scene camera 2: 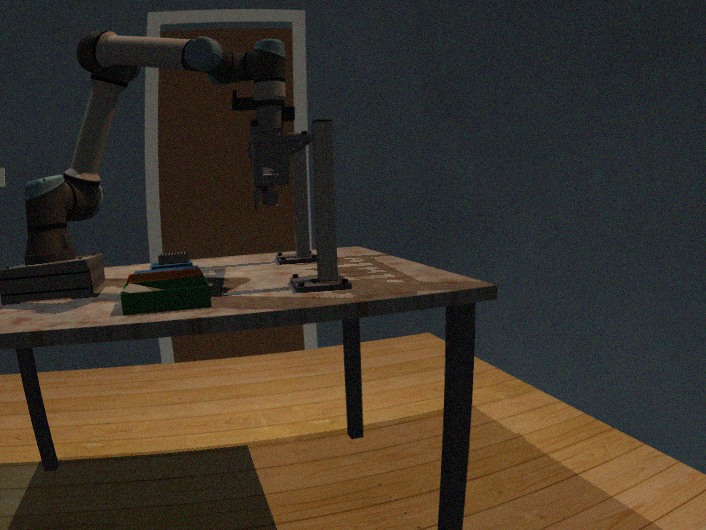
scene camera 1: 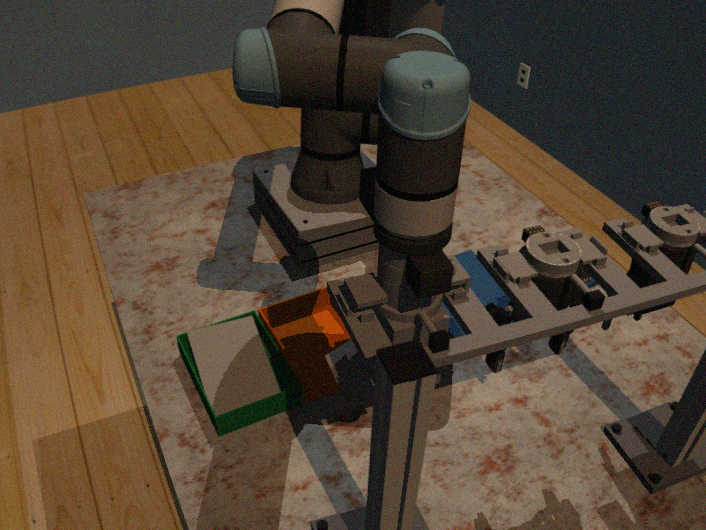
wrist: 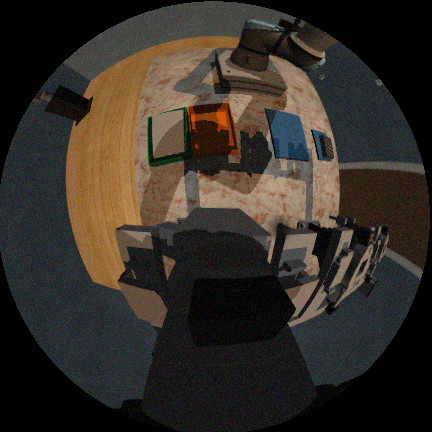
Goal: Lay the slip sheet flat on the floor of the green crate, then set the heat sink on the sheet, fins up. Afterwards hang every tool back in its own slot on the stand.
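Pixels of known places: end effector, tool point: [scene camera 2: 269,126]; arm's base, origin of the base link: [scene camera 2: 50,261] [scene camera 1: 328,185] [wrist: 248,61].
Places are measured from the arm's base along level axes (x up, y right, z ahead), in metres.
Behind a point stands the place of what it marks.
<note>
The pale slip sheet [scene camera 1: 233,362] @(x -0.057, y 0.370, z 0.265 m) [wrist: 167,131] @(x -0.056, y 0.369, z 0.264 m) lies in the green crate [scene camera 1: 250,415] @(x -0.062, y 0.400, z 0.367 m) [scene camera 2: 166,299] @(x -0.058, y 0.439, z 0.269 m) [wrist: 170,161] @(x -0.067, y 0.385, z 0.370 m). It looks tilted: its edge on the robot-base side shows close to the rim, and a pale corner shows in scene camera 2. The dark finned heat sink [scene camera 2: 172,256] @(x -0.049, y -0.235, z 0.399 m) [wrist: 326,146] @(x -0.046, y -0.248, z 0.408 m) sits fins up on a small blue plate [wrist: 317,142] @(x -0.072, y -0.219, z 0.385 m), outside the crate. My gripper [scene camera 2: 270,199], seemingly the one-cup vacuum tool, is at the end slot of the tool stand [scene camera 1: 399,444] @(x 0.202, y 0.394, z 0.672 m) [scene camera 2: 325,199] @(x 0.112, y 0.392, z 0.652 m). Nothing hangs from the cup, so it is open. Whether it is still coupled is hidden.
An orange crate [scene camera 1: 293,302] @(x -0.048, y 0.221, z 0.209 m) [wrist: 233,130] @(x -0.046, y 0.169, z 0.331 m) stands against the green crate. A larger blue plate [wrist: 290,135] @(x -0.072, y -0.061, z 0.357 m) lies between it and the heat sink. Two other tools [scene camera 1: 553,251] @(x 0.266, y 0.118, z 0.608 m) [scene camera 1: 675,225] @(x 0.265, y -0.055, z 0.665 m) hang in the stand's other slots, beside my wrist.
</note>
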